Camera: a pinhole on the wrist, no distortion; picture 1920 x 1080 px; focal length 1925.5 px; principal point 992.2 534.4 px. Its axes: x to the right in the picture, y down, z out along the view. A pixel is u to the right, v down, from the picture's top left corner.
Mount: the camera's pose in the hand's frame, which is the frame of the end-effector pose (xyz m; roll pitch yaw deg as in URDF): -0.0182 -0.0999 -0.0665 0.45 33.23 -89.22
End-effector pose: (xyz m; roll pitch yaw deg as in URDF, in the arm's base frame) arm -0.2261 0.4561 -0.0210 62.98 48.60 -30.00
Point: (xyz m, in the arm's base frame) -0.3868 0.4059 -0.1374
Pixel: 1380 940
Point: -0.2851 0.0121 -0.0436
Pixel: outside the picture
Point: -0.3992 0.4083 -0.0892
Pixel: 1057 346
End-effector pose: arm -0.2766 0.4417 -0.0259 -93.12 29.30 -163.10
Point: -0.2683 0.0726 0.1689
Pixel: 489 585
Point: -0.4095 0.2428 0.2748
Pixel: 1674 729
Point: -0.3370 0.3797 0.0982
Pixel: 730 951
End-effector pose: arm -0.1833 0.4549 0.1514 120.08 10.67 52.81
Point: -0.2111 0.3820 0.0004
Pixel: 163 205
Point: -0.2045 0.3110 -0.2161
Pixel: 940 336
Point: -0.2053 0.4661 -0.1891
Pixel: 1346 1043
